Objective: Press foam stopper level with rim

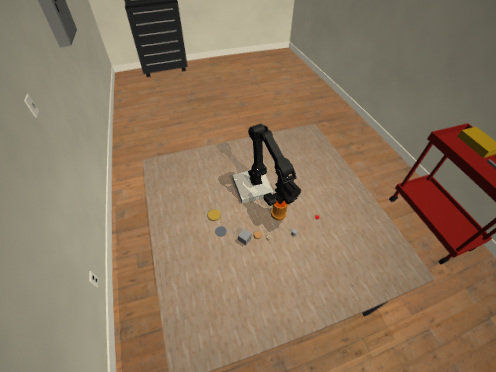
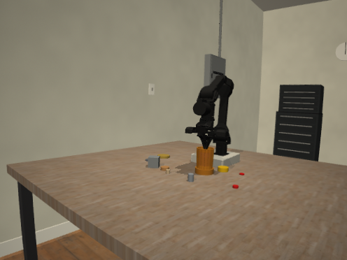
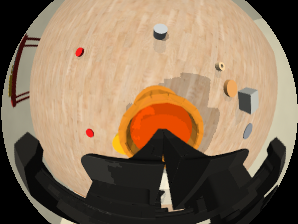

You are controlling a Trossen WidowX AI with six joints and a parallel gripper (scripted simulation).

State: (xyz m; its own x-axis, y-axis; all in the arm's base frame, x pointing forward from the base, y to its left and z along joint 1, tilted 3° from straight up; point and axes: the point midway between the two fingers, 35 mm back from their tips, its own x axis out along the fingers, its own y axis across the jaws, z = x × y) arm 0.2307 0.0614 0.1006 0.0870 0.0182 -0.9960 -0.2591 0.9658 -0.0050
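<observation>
The orange foam stopper lies 4 cm below my hand. Round my hand: small tan disc (10 cm ahead, 15 cm to the right, 13 cm below); yellow disc (9 cm behind, 4 cm to the left, 13 cm below); small grey cylinder (14 cm ahead, 4 cm to the left, 12 cm below).
</observation>
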